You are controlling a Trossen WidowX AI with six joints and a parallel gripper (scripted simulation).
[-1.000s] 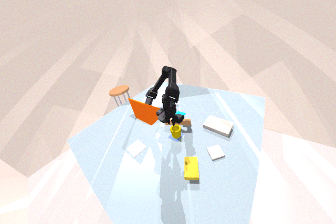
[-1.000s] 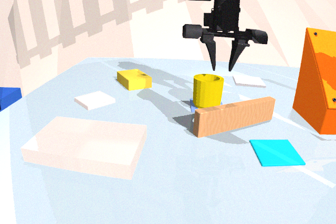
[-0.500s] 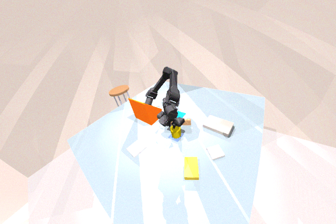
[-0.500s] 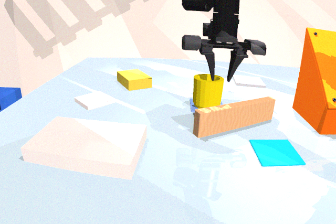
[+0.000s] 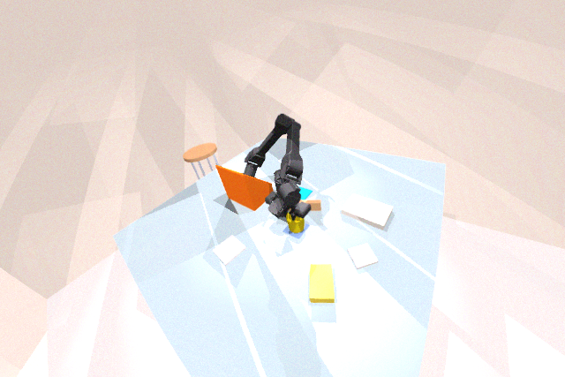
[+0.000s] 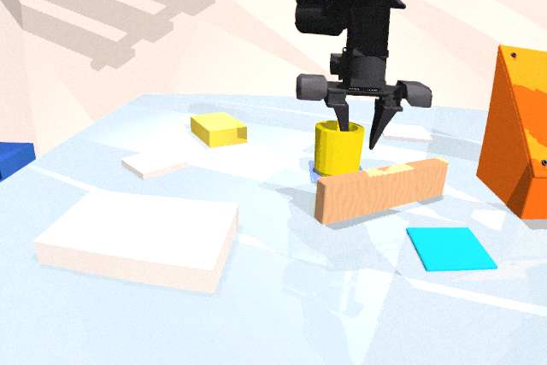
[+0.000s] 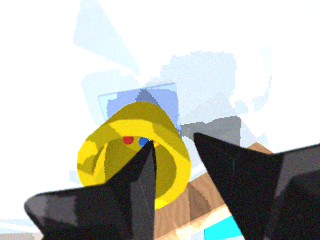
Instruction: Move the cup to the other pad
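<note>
Now: gripper tip 20 mm short of the yellow cup and 10 mm above it. Round my gripper tip: pale blue pad: 50 mm below, 30 mm ahead; red marble: 40 mm ahead, 20 mm below, 10 mm to the left; blue marble: 30 mm ahead, 20 mm below, 10 mm to the left.
</note>
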